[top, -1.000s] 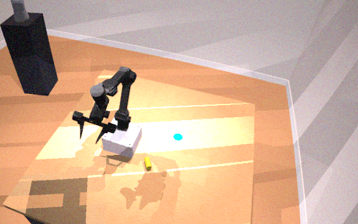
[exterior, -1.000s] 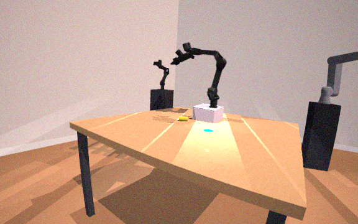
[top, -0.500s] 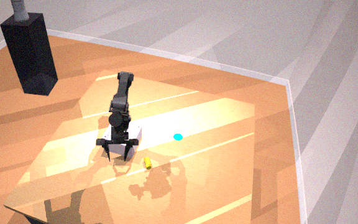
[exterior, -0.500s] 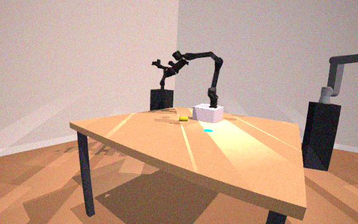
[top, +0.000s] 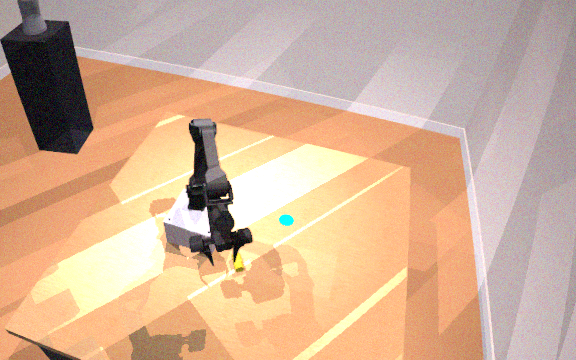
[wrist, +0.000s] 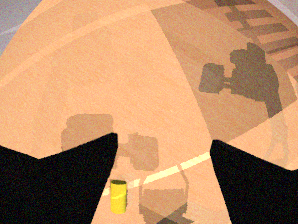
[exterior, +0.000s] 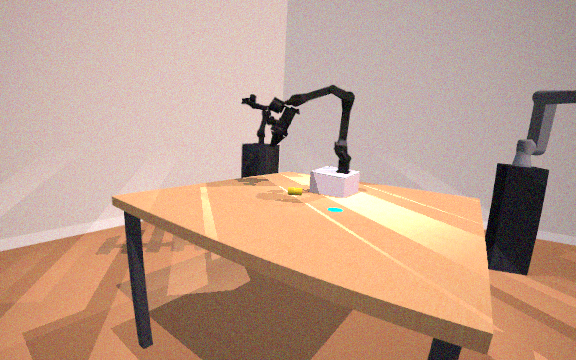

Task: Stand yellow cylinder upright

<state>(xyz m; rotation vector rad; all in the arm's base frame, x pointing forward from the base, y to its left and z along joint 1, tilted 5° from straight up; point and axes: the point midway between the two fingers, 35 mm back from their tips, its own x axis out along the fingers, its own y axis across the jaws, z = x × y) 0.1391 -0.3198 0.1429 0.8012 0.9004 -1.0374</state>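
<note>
The yellow tall cylinder is 30 mm ahead of my gripper tip, 150 mm to the left of it and 200 mm below it. Round my gripper tip: cyan circle (200 mm ahead, 390 mm to the left, 220 mm below).
</note>
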